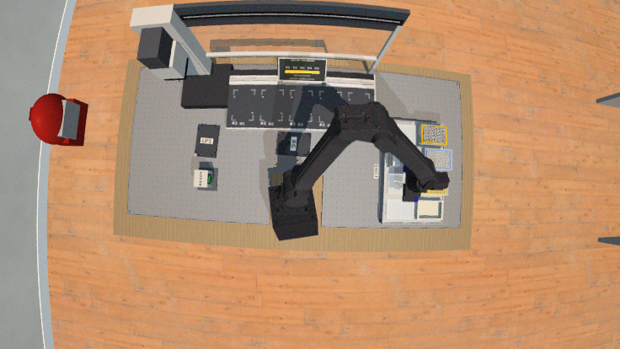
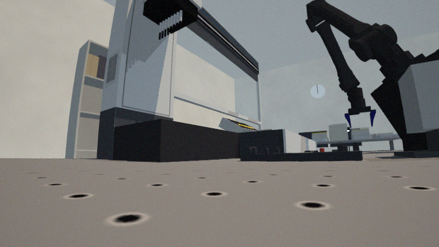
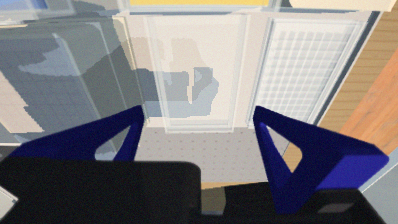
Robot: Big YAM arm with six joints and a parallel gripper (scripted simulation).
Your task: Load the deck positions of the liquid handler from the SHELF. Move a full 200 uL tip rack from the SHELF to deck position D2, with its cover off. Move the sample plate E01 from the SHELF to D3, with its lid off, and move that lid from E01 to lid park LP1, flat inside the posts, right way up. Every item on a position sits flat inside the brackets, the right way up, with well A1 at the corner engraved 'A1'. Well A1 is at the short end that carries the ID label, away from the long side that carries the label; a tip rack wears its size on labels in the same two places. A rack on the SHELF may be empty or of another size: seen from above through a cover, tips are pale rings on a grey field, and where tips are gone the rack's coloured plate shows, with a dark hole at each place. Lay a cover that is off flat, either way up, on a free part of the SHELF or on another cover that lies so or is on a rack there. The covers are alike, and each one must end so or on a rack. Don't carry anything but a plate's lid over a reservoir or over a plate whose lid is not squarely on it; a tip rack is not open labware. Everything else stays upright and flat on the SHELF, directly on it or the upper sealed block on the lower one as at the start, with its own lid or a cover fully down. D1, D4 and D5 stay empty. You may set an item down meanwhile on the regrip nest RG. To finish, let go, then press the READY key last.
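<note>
Now: the clear tip rack cover 50 mm below my hand. Round my hand: shelf (50 mm ahead, 70 mm to the right, 70 mm below); then white sealed block (110 mm ahead, 10 mm to the right, 10 mm below); then shelf label (60 mm ahead, 90 mm to the left, 130 mm below).
</note>
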